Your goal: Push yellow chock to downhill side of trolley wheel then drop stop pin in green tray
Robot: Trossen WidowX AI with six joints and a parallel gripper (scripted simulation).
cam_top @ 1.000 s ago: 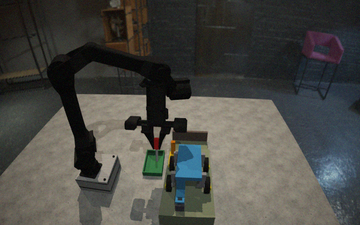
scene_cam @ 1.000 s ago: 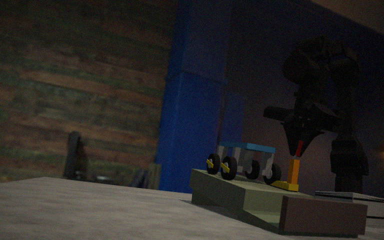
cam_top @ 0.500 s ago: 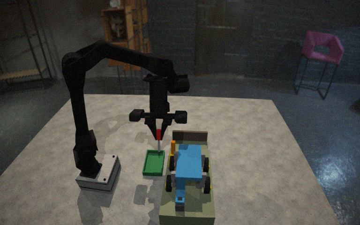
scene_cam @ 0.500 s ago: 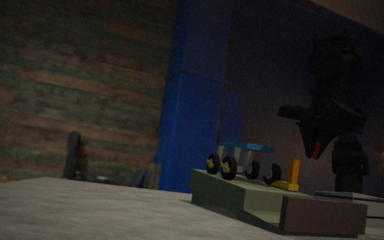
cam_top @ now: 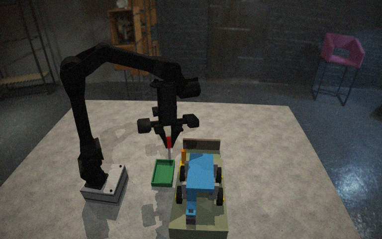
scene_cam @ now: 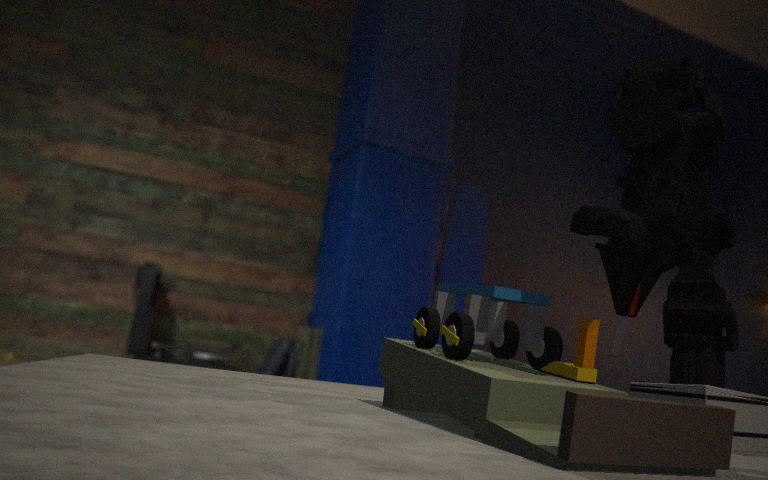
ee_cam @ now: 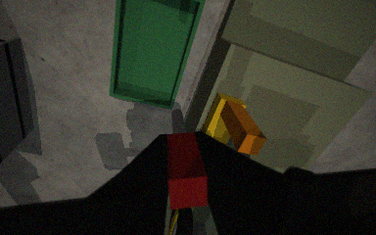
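The red-headed stop pin lies right at my gripper tip. Also, from my gripper tip: trolley 120 mm ahead, 110 mm to the right, 20 mm below; then green tray 140 mm below, 30 mm behind; then yellow chock 50 mm below, 50 mm ahead, 20 mm to the right.
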